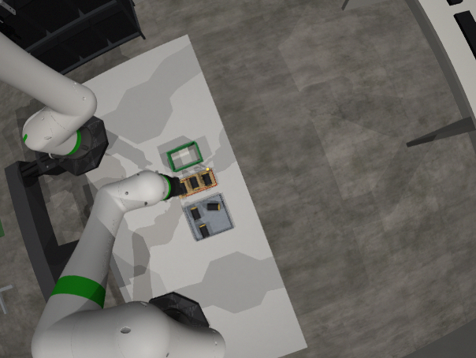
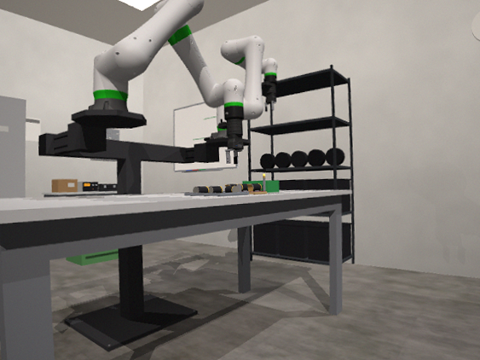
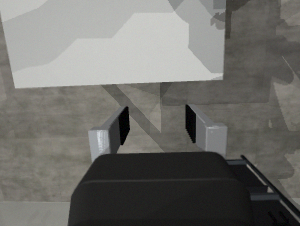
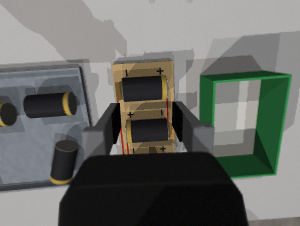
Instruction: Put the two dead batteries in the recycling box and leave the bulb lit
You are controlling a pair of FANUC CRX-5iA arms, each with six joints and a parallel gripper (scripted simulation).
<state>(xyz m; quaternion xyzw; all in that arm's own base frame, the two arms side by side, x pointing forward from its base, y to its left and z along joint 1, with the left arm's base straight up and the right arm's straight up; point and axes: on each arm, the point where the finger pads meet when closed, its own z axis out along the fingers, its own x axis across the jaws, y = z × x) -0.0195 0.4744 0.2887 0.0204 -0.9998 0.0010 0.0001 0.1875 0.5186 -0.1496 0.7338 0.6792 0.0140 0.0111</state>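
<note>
Now: right hand 40 mm short of the grey tray, 190 mm to the left of it and 160 mm above it. The rest, counted from my right hand: green recycling box: 80 mm ahead, 130 mm to the left, 140 mm below.
</note>
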